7 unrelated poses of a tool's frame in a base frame.
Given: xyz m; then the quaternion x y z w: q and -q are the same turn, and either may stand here.
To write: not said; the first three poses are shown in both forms.
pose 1, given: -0.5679 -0.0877 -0.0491 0.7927 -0.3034 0.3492 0.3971
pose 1, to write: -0.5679 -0.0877 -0.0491 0.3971 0.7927 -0.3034 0.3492
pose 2, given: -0.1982 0.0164 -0.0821 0.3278 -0.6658 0.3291 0.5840
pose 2, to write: -0.1982 0.0164 -0.0821 0.5840 0.3278 -0.6658 0.3291
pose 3, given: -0.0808 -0.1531 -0.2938 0.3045 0.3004 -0.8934 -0.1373
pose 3, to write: -0.0808 -0.1531 -0.2938 0.1373 -0.3045 -0.3004 0.8934
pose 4, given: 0.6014 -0.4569 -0.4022 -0.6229 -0.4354 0.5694 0.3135
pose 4, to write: 0.6014 -0.4569 -0.4022 0.3135 -0.6229 -0.4354 0.5694
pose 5, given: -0.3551 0.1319 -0.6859 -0.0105 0.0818 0.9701 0.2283
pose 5, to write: -0.3551 0.1319 -0.6859 0.2283 -0.0105 0.0818 0.9701
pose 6, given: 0.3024 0.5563 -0.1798 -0.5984 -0.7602 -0.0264 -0.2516
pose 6, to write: 0.3024 0.5563 -0.1798 0.2516 0.5984 0.7602 0.0264
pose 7, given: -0.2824 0.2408 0.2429 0.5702 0.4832 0.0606 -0.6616
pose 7, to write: -0.2824 0.2408 0.2429 0.6616 -0.5702 -0.4832 -0.0606
